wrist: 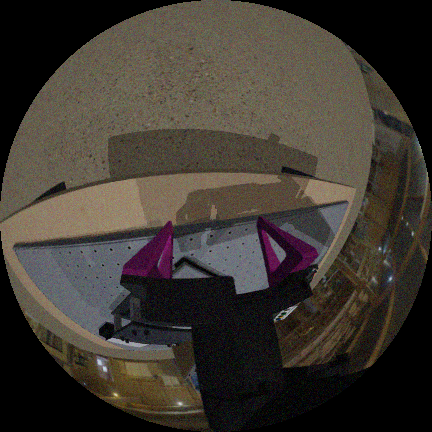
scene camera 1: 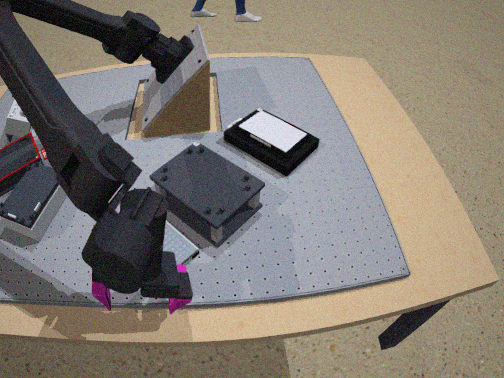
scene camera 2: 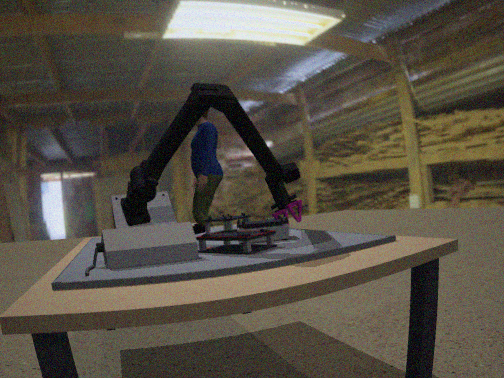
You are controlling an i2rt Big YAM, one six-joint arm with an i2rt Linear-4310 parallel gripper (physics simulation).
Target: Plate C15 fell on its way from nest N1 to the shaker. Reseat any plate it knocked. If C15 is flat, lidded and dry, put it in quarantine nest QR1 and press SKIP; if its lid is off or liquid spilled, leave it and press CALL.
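Seen in the pictures: gripper, fingertip midpoint: (wrist: 215,222) (scene camera 1: 139,309) (scene camera 2: 293,224); arm's base, origin of the base link: (scene camera 1: 175,60) (scene camera 2: 134,211).
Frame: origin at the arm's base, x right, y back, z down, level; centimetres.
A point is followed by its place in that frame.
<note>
A flat plate with a pale well pattern and a dark edge (scene camera 1: 181,246) {x 6.3, y -45.7, z 9.5 cm} (wrist: 192,270) {x 11.5, y -49.8, z 9.5 cm} lies on the grey perforated board, beside a dark two-tier stand (scene camera 1: 207,182) {x -0.3, y -37.1, z 5.2 cm}. In scene camera 1 the arm covers much of it; in the wrist view one corner shows between the fingers, beyond the gripper body. Its lid and any liquid cannot be made out. My gripper (scene camera 1: 140,308) {x 15.4, y -55.5, z 10.1 cm} (scene camera 2: 288,215) (wrist: 215,222) {x 15.4, y -55.5, z 10.1 cm} is open and empty, above the board's edge, its magenta fingers wide apart. A black nest (scene camera 1: 300,150) {x -20.6, y -29.9, z 8.8 cm} holds a white-topped plate (scene camera 1: 274,130) {x -16.9, y -24.3, z 7.4 cm}. A red-outlined dark nest (scene camera 1: 17,156) {x 42.3, y -15.1, z 7.1 cm} is partly behind the arm.
A grey block with a black top (scene camera 1: 30,195) {x 35.2, y -30.6, z 5.6 cm} stands at the left, by the red-outlined nest. A light box (scene camera 1: 18,120) {x 43.7, y -3.3, z 4.6 cm} is partly hidden behind the arm. A tilted panel (scene camera 1: 175,90) {x 1.7, y -13.5, z 0.7 cm} on a wooden wedge carries the arm's base. A person (scene camera 2: 205,155) stands behind the table.
</note>
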